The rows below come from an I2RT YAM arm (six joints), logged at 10 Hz.
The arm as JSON. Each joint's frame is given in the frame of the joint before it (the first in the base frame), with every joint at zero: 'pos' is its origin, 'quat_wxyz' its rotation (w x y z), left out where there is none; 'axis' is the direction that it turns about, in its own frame. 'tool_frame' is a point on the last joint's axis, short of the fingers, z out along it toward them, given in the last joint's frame.
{
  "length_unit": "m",
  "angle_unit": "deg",
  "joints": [
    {
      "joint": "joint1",
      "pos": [
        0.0,
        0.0,
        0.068
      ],
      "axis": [
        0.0,
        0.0,
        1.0
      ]
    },
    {
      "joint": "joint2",
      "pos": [
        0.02,
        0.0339,
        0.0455
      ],
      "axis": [
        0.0,
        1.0,
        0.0
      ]
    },
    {
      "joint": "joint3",
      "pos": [
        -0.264,
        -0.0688,
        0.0
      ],
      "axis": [
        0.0,
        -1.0,
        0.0
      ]
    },
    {
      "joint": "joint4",
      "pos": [
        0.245,
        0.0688,
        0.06
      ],
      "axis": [
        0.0,
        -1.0,
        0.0
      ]
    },
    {
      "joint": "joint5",
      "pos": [
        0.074,
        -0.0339,
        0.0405
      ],
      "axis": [
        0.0,
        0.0,
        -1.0
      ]
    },
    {
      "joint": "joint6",
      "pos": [
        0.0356,
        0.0,
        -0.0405
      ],
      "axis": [
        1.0,
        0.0,
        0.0
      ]
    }
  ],
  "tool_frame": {
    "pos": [
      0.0,
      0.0,
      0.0
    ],
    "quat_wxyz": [
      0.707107,
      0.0,
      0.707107,
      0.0
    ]
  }
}
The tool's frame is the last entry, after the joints.
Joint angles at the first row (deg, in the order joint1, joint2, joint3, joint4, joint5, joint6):
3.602, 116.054, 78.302, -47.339, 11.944, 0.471
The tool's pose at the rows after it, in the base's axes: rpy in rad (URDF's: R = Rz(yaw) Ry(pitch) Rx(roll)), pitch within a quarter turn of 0, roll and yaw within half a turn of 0; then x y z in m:
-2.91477, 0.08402, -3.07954, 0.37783, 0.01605, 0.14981
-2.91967, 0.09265, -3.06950, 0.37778, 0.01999, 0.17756
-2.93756, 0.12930, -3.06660, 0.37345, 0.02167, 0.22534
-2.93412, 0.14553, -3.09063, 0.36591, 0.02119, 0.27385
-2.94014, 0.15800, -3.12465, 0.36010, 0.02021, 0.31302
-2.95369, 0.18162, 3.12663, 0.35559, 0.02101, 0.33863
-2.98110, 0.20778, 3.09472, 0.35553, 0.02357, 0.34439
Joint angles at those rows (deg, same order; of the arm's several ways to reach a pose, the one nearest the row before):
3.646, 115.731, 80.285, -49.761, 13.004, 0.093
4.217, 113.613, 83.842, -54.939, 12.723, 0.088
4.427, 109.796, 89.524, -62.347, 11.707, 0.132
4.482, 107.544, 97.505, -71.952, 12.109, 1.581
4.394, 107.336, 106.210, -80.529, 12.060, 3.457
4.542, 107.527, 112.449, -85.573, 11.693, 5.423
4.853, 107.438, 113.646, -85.600, 10.669, 7.506

